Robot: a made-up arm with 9 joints. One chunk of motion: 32 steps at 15 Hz.
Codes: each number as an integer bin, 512 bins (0 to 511) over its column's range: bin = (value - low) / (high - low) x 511, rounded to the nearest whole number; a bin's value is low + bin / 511 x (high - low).
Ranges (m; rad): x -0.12..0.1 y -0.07..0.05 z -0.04..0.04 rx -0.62..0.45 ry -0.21..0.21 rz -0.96..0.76
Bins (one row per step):
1: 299 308 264 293 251 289
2: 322 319 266 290 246 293
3: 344 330 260 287 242 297
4: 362 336 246 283 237 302
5: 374 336 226 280 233 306
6: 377 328 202 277 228 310
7: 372 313 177 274 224 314
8: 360 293 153 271 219 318
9: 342 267 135 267 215 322
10: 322 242 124 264 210 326
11: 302 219 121 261 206 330
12: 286 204 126 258 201 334
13: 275 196 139 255 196 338
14: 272 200 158 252 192 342
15: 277 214 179 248 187 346
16: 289 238 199 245 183 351
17: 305 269 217 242 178 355
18: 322 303 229 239 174 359
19: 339 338 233 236 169 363
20: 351 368 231 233 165 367
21: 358 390 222 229 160 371
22: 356 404 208 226 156 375
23: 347 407 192 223 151 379
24: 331 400 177 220 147 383
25: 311 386 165 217 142 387
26: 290 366 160 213 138 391
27: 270 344 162 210 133 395
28: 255 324 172 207 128 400
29: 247 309 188 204 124 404
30: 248 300 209 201 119 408
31: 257 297 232 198 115 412
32: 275 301 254 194 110 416
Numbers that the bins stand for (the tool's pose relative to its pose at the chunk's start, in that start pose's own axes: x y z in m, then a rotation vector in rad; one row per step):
1: 0.0087 0.0023 0.0013 -0.0065 -0.0037 0.0128
2: 0.0186 0.0049 0.0016 -0.0128 -0.0078 0.0262
3: 0.0281 0.0075 0.0007 -0.0190 -0.0111 0.0397
4: 0.0359 0.0089 -0.0015 -0.0274 -0.0152 0.0565
5: 0.0410 0.0089 -0.0046 -0.0337 -0.0185 0.0700
6: 0.0423 0.0070 -0.0084 -0.0400 -0.0226 0.0834
7: 0.0402 0.0035 -0.0123 -0.0463 -0.0259 0.0969
8: 0.0350 -0.0012 -0.0160 -0.0525 -0.0300 0.1104
9: 0.0272 -0.0073 -0.0189 -0.0609 -0.0333 0.1238
10: 0.0186 -0.0132 -0.0206 -0.0672 -0.0374 0.1373
11: 0.0100 -0.0186 -0.0211 -0.0735 -0.0407 0.1508
12: 0.0031 -0.0221 -0.0203 -0.0798 -0.0448 0.1642
13: -0.0016 -0.0240 -0.0182 -0.0860 -0.0489 0.1777
14: -0.0029 -0.0230 -0.0153 -0.0923 -0.0522 0.1912
15: -0.0007 -0.0197 -0.0120 -0.1007 -0.0563 0.2046
16: 0.0044 -0.0141 -0.0088 -0.1070 -0.0596 0.2214
17: 0.0113 -0.0068 -0.0060 -0.1133 -0.0637 0.2349
18: 0.0186 0.0012 -0.0041 -0.1195 -0.0670 0.2484
19: 0.0259 0.0094 -0.0035 -0.1258 -0.0711 0.2618
20: 0.0311 0.0164 -0.0038 -0.1321 -0.0744 0.2753
21: 0.0341 0.0216 -0.0052 -0.1405 -0.0785 0.2888
22: 0.0333 0.0249 -0.0074 -0.1468 -0.0818 0.3022
23: 0.0294 0.0256 -0.0099 -0.1531 -0.0859 0.3157
24: 0.0225 0.0239 -0.0123 -0.1593 -0.0892 0.3292
25: 0.0139 0.0206 -0.0142 -0.1656 -0.0933 0.3426
26: 0.0049 0.0159 -0.0150 -0.1740 -0.0966 0.3561
27: -0.0038 0.0108 -0.0146 -0.1803 -0.1007 0.3695
28: -0.0102 0.0061 -0.0131 -0.1866 -0.1048 0.3864
29: -0.0137 0.0026 -0.0106 -0.1928 -0.1081 0.3998
30: -0.0132 0.0005 -0.0073 -0.1991 -0.1122 0.4133
31: -0.0094 -0.0003 -0.0037 -0.2054 -0.1155 0.4268
32: -0.0016 0.0007 -0.0002 -0.2138 -0.1196 0.4402

